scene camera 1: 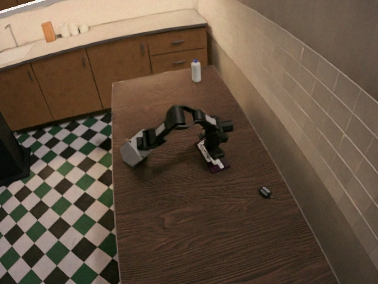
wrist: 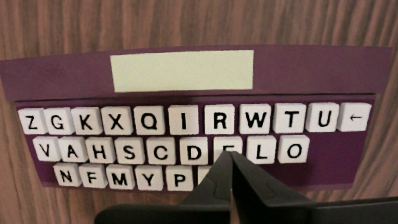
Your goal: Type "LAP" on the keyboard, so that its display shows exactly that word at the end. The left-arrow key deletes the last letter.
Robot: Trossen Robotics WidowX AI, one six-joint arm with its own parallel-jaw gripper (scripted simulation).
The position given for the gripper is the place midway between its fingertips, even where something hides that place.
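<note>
Visible here: a left-arrow key [wrist: 353, 116], together with the gripper [wrist: 229, 158].
</note>
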